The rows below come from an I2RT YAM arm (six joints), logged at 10 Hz.
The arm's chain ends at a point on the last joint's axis. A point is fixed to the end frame.
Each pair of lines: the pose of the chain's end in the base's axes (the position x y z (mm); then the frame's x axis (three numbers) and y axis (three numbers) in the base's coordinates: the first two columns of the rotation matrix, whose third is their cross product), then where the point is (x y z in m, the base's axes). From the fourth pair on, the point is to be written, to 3 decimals.
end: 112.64, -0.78, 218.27, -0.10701, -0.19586, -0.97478, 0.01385, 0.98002, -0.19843
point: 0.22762 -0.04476 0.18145
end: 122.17, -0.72, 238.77, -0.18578, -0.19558, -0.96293, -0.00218, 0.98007, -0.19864
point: 0.23378 -0.04470 0.19273
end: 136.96, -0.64, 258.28, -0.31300, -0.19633, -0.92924, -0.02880, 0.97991, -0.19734
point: 0.24140 -0.04466 0.19775
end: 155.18, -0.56, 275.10, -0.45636, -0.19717, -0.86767, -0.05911, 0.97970, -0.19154
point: 0.249 -0.045 0.199
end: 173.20, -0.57, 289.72, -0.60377, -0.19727, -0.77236, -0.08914, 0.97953, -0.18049
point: 0.252 -0.045 0.198
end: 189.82, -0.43, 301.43, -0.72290, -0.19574, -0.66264, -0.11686, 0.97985, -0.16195
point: 0.252 -0.045 0.198
